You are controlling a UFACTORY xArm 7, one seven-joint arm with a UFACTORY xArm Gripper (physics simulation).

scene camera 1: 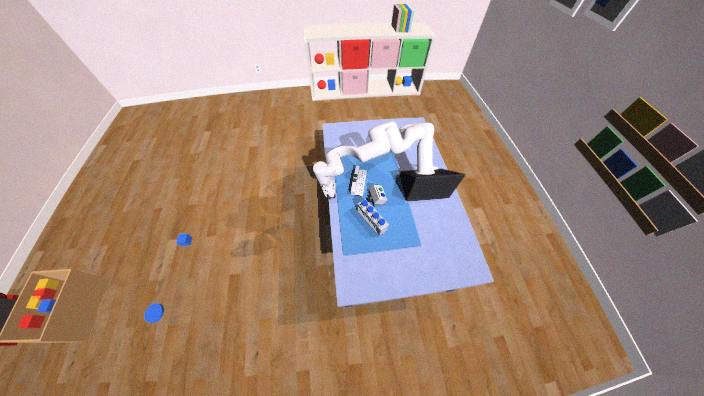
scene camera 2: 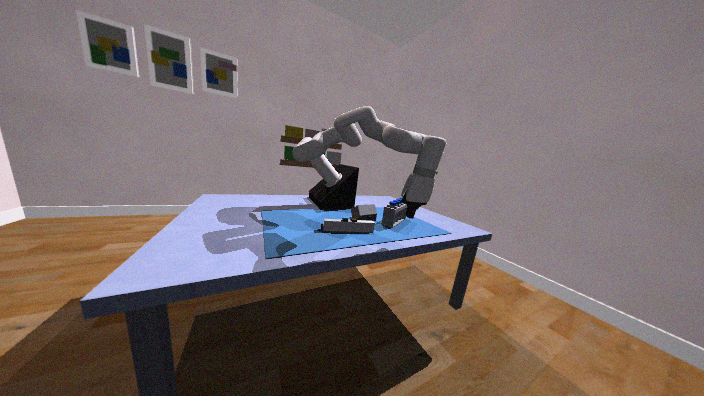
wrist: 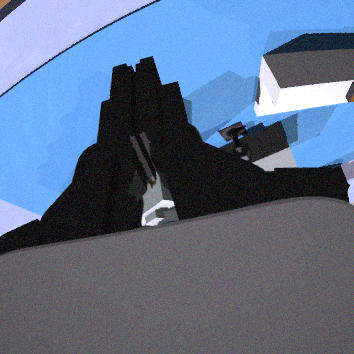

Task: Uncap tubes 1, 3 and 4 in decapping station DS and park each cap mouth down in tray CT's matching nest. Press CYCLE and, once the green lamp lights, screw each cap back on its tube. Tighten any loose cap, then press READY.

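Decapping station DS is a grey-white block holding tubes in a row, with several blue caps on top. Tray CT is a low white block lying apart from DS. The control box stands between them; a green and a blue spot show on its top in scene camera 1. My black gripper is shut and empty, low beside DS. In the wrist view its fingers hide most of DS; the caps cannot be made out there.
A blue mat lies under the station, tray and box on the lilac table. The arm's black base block stands behind them. The arm arches over the table's side.
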